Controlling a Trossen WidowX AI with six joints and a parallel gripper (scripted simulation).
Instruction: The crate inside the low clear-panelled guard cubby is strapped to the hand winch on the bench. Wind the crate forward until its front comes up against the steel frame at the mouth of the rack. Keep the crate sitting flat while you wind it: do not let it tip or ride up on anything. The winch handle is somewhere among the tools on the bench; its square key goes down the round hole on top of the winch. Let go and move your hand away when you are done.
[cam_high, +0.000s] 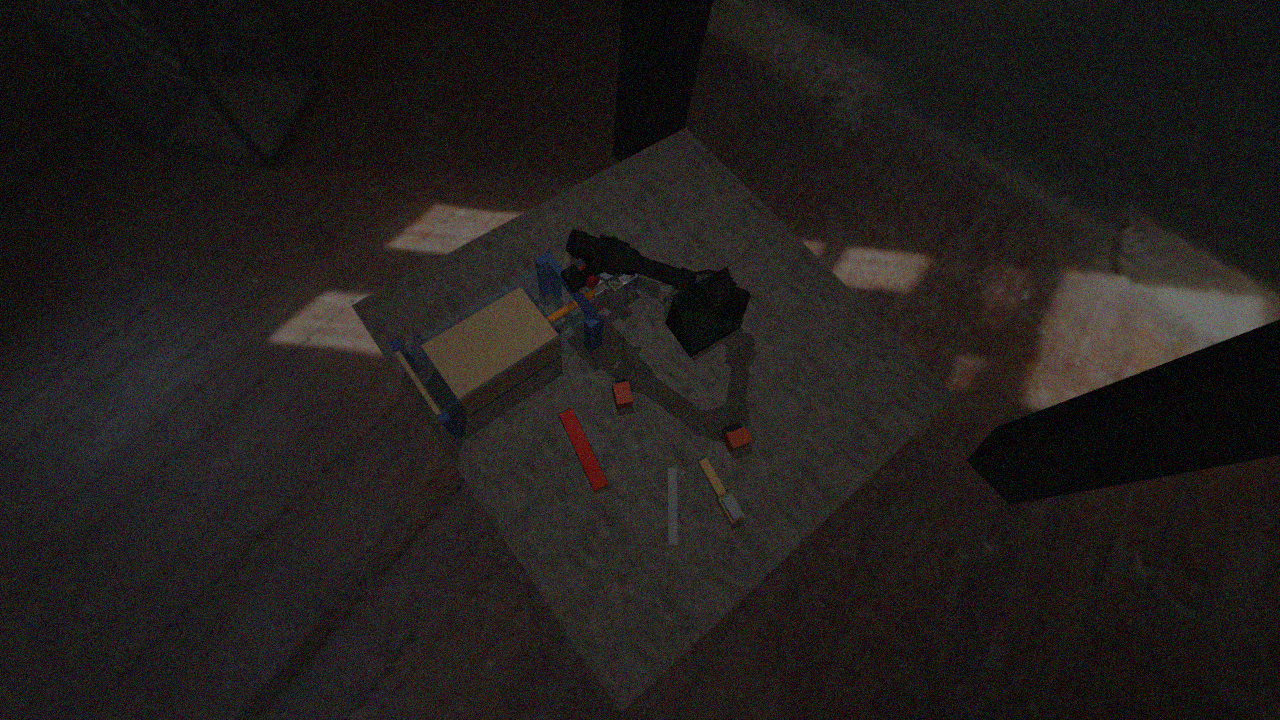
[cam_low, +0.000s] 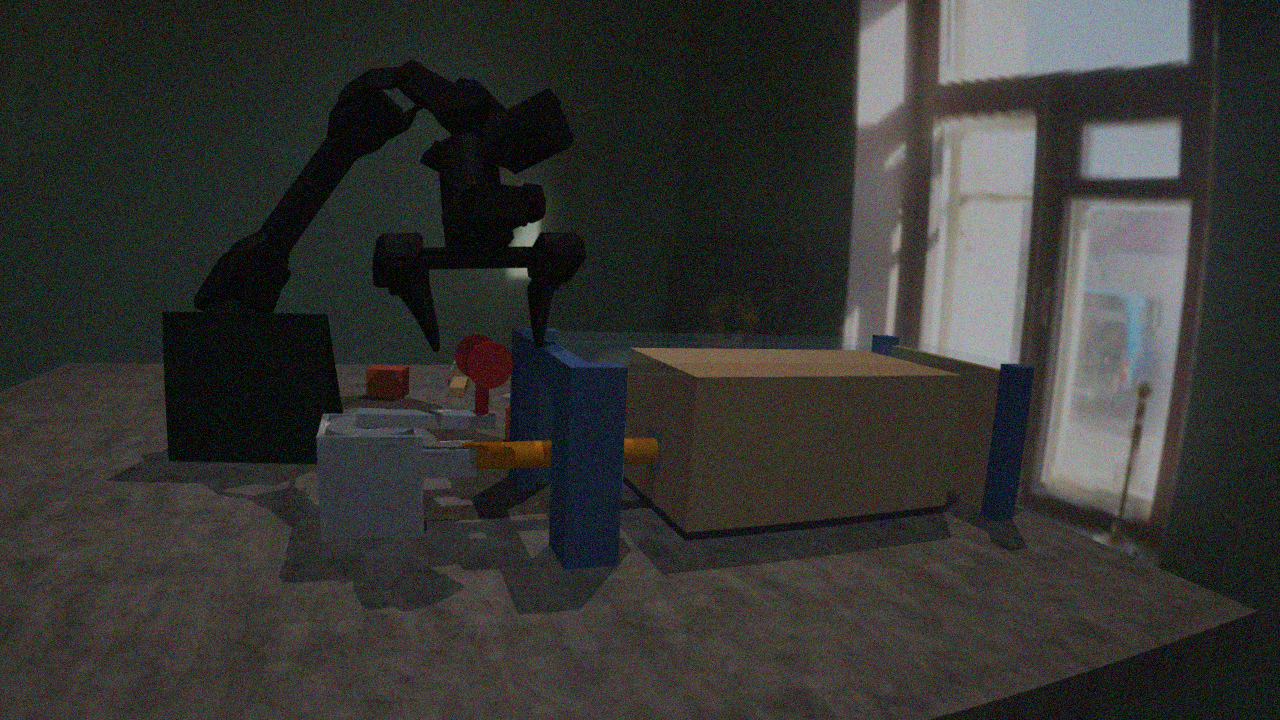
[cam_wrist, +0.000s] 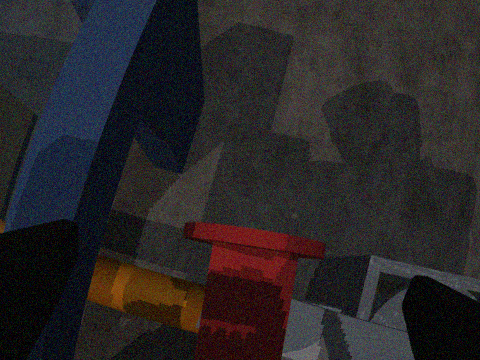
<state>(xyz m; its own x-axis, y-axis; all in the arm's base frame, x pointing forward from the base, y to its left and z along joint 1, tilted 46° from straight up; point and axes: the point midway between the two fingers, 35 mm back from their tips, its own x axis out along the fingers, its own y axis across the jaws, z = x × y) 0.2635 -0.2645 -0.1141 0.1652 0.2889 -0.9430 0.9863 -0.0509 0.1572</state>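
The red knob is 30 mm below my gripper tip and 20 mm to the left of it. From my gripper tip the other things lie so: crank handle (60 mm below, 40 mm behind, 20 mm to the left); blue frame (60 mm below, 60 mm ahead, 20 mm to the left); grey winch (130 mm below, 120 mm behind, 20 mm to the left).
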